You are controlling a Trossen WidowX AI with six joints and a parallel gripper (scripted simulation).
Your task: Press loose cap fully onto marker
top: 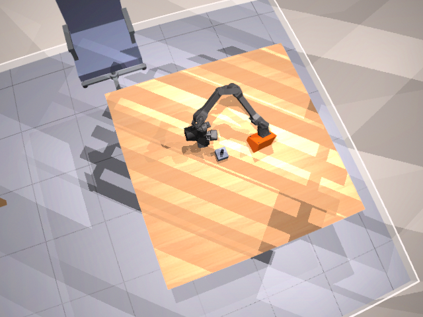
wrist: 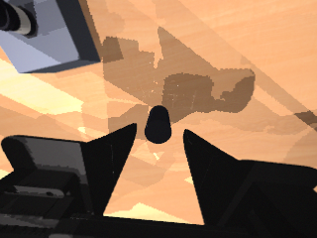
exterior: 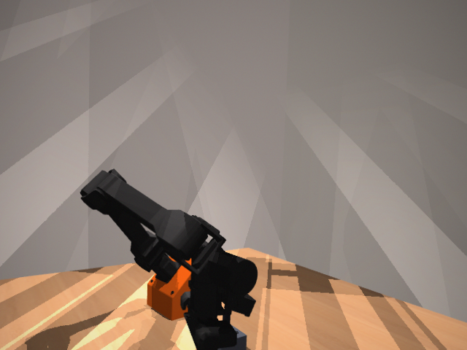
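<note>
My gripper tip is 2 cm above the dark marker cap.
</note>
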